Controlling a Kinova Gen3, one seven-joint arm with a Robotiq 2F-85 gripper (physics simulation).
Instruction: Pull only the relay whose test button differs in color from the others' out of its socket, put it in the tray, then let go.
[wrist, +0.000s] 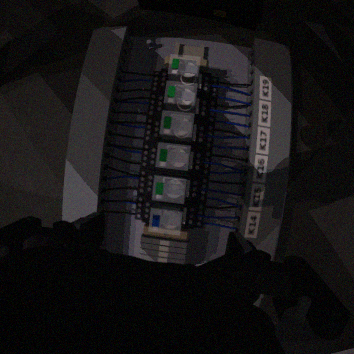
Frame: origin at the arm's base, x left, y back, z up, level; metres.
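Where they show: gripper, fingertip midpoint: (163, 237).
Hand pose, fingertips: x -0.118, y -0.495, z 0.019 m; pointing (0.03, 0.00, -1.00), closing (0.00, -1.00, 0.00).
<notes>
Each offset is from my fingertips to the top centre of the thing. "spot": to the spot under its first point.
A column of clear relays stands in dark sockets on the panel. The relay with the blue test button {dx +0.001, dy +0.003, dz -0.040 m} (169, 219) is at the near end, beside the label K14, and sits in its socket. The others, such as the relay beside it {dx +0.029, dy +0.004, dz -0.040 m} (171, 189) and the far-end relay {dx +0.140, dy +0.005, dz -0.040 m} (185, 67), have green buttons. My gripper (163, 237) is open and empty, its dark fingers wide apart to the left and right of the blue-button relay's end of the row. Its height above the relay is hard to tell. The tray cannot be made out for certain in the dim view.
Grey wire ducts {dx +0.051, dy +0.097, dz -0.066 m} (89, 125) {dx +0.053, dy -0.089, dz -0.066 m} (277, 120) run along both sides of the row, with blue and black wires between. A terminal block {dx -0.031, dy +0.003, dz -0.062 m} (163, 246) sits just nearer than the blue-button relay. A very dark box-like object {spot: dx +0.253, dy -0.003, dz -0.103 m} (200, 14) is at the top edge.
</notes>
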